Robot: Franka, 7 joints.
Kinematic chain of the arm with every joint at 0, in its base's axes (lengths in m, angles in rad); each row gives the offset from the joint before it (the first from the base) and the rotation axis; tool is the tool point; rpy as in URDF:
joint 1: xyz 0 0 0.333 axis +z
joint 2: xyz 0 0 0 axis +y
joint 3: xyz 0 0 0.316 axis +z
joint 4: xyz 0.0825 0 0 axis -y
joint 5: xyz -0.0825 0 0.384 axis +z
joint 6: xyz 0 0 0 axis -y
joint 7: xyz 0.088 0 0 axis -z
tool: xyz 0 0 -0.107 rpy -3.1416 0 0
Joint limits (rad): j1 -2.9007..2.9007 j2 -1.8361..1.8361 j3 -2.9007..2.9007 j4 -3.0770..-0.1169 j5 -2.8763..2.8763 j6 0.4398..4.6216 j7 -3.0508..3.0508
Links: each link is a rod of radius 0.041 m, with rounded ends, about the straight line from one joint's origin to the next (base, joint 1, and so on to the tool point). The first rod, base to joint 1, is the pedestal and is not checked.
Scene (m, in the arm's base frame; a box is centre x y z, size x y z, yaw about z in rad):
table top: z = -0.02
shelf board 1: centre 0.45 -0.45 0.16 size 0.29 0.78 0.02 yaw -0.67
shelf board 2: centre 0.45 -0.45 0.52 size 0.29 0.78 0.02 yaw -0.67
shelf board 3: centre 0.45 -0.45 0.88 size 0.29 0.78 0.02 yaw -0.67
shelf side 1: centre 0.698 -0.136 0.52 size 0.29 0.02 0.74 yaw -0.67
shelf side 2: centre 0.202 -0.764 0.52 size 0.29 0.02 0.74 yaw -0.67
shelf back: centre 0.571 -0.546 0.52 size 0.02 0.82 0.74 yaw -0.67
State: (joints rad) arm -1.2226 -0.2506 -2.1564 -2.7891 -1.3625 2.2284 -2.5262
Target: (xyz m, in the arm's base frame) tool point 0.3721 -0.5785 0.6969
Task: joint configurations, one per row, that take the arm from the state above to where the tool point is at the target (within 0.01 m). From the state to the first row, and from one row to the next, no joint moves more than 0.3 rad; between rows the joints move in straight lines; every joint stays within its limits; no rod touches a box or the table.
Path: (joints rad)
1: -1.0687 -0.3589 -1.8704 -2.6808 -1.4051 2.3982 -2.5262
2: -0.9148 -0.4672 -1.5844 -2.5726 -1.4477 2.5680 -2.5262
3: -0.7609 -0.5754 -1.2984 -2.4643 -1.4904 2.7378 -2.5262
4: -0.6070 -0.6837 -1.0125 -2.3560 -1.5330 2.9076 -2.5262
5: -0.4531 -0.7920 -0.7265 -2.2477 -1.5756 3.0774 -2.5262
6: -0.3897 -0.5307 -0.8223 -2.0585 -1.5257 2.9673 -2.5262
7: -0.3264 -0.2694 -0.9182 -1.8692 -1.4758 2.8572 -2.5262
8: -0.2630 -0.0081 -1.0140 -1.6800 -1.4258 2.7472 -2.5262
9: -0.1997 0.2532 -1.1099 -1.4907 -1.3759 2.6371 -2.5262
10: -0.1363 0.5144 -1.2058 -1.3014 -1.3260 2.5270 -2.5262

